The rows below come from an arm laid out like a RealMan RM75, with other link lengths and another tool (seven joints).
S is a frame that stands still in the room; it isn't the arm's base.
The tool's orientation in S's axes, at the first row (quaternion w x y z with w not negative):
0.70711, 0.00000, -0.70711, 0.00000
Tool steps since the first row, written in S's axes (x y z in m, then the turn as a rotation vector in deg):
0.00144, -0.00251, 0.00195, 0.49, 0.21, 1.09
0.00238, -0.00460, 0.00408, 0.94, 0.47, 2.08
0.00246, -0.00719, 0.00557, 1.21, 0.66, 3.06
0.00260, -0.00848, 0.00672, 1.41, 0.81, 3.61
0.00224, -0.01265, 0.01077, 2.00, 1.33, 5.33
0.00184, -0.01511, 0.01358, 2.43, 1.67, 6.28
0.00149, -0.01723, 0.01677, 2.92, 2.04, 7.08
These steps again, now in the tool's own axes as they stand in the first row. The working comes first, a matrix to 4 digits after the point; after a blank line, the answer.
The tool's axes in the first row as the columns of a matrix, in S's axes (used below as rounded here):
0.0000, 0.0000, -1.0000
0.0000, 1.0000, 0.0000
1.0000, 0.0000, 0.0000

0.00195, -0.00251, -0.00144, 1.09, 0.21, -0.49
0.00408, -0.00460, -0.00238, 2.08, 0.47, -0.94
0.00557, -0.00719, -0.00246, 3.06, 0.66, -1.21
0.00672, -0.00848, -0.00260, 3.61, 0.81, -1.41
0.01077, -0.01265, -0.00224, 5.33, 1.33, -2.00
0.01358, -0.01511, -0.00184, 6.28, 1.67, -2.43
0.01677, -0.01723, -0.00149, 7.08, 2.04, -2.92

